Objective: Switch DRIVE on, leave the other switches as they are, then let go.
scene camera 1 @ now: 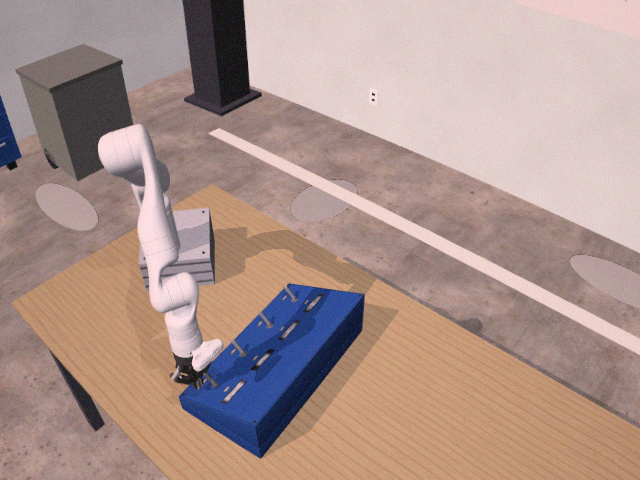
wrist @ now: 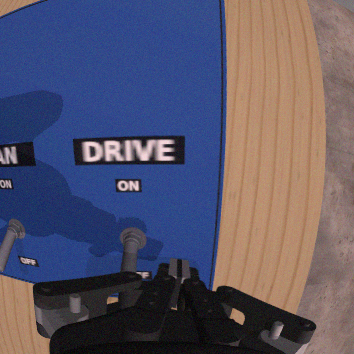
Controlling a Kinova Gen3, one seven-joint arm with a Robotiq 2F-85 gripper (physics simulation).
Path:
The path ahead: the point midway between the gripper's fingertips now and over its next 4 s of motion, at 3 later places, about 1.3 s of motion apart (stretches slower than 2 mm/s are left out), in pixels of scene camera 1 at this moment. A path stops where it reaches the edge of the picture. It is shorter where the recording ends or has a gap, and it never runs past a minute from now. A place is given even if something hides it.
My gripper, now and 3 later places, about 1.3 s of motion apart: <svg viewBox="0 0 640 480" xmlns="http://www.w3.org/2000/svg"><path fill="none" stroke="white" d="M198 386L198 389L199 394L189 349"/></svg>

